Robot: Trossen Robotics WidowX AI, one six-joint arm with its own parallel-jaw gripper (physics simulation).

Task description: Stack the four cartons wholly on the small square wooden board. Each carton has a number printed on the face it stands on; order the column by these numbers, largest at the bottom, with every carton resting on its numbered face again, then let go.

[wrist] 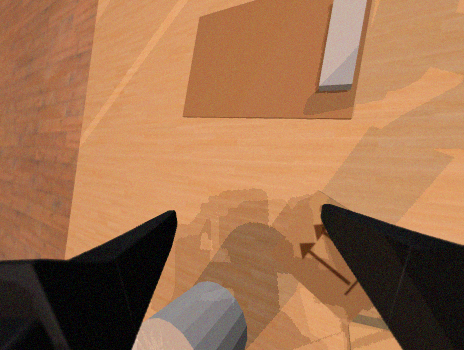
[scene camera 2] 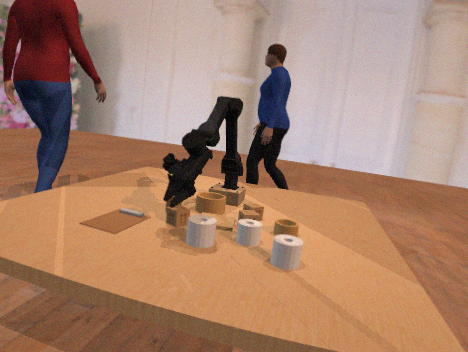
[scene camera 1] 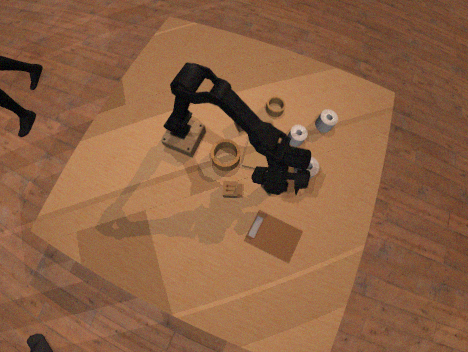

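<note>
My gripper is open and empty, pointing down low over the table. A carton with arrow marks stands close by, partly behind the right finger in the wrist view. Another carton stands left of the gripper in the first scene view; in the second it is mostly hidden. Two more cartons stand close together; one shows partly beneath the arm. The wooden board is partly hidden. The numbered faces are hidden.
A large wooden ring and a smaller ring stand on the table. White rolls stand nearby. A flat brown sheet bears a grey bar.
</note>
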